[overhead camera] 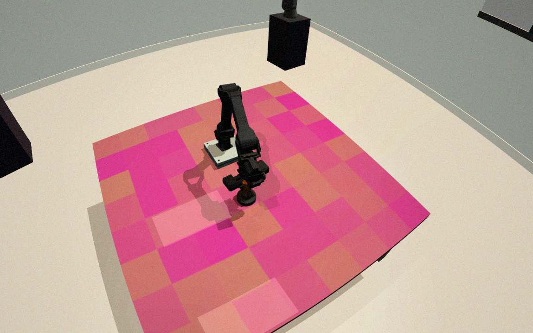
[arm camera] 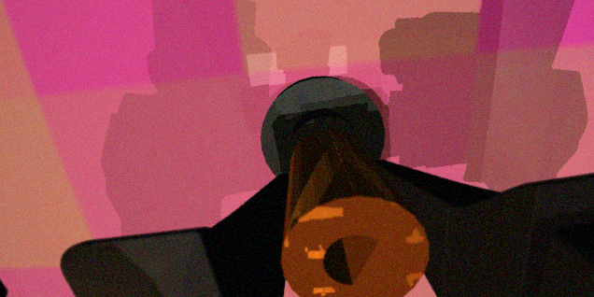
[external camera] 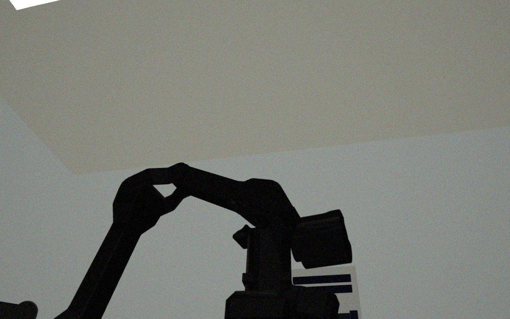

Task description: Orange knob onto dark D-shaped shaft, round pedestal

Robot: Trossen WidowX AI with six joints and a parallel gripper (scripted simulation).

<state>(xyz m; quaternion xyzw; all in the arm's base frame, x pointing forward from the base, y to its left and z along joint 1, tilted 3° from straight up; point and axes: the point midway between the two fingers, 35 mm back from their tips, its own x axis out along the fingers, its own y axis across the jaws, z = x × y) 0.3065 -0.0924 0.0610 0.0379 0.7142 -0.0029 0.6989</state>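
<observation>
My gripper tip is 20 mm below the orange knob. From my gripper tip the other things lie so: round dark pedestal: 40 mm below.
</observation>
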